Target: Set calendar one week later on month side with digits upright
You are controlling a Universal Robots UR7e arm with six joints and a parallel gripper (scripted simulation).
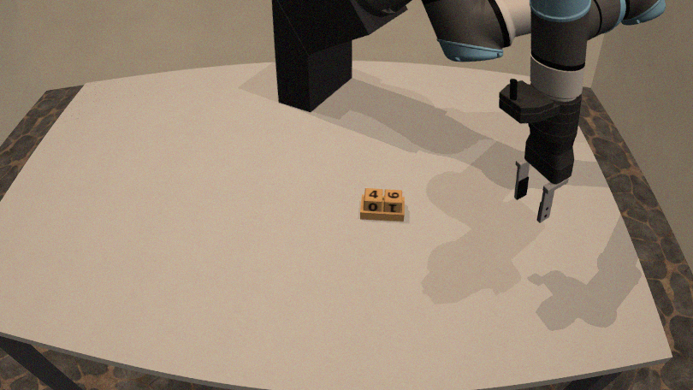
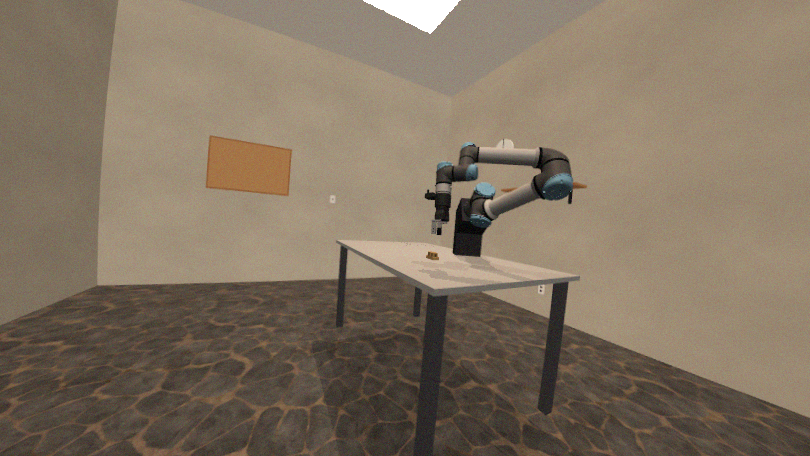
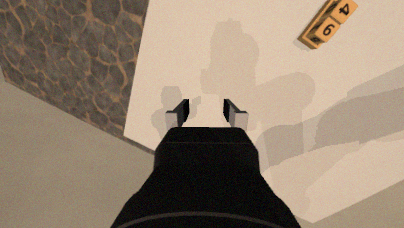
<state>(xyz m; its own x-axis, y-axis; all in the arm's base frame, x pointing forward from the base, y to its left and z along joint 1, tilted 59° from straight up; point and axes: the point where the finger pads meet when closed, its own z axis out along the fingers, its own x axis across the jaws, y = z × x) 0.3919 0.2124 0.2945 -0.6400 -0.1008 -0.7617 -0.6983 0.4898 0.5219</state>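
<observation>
My hand is 70 mm past the cube, 230 mm to the left of it and 150 mm above it. From my hand the other things lie so: orange tray 70 mm behind, 240 mm to the right, 160 mm below.
</observation>
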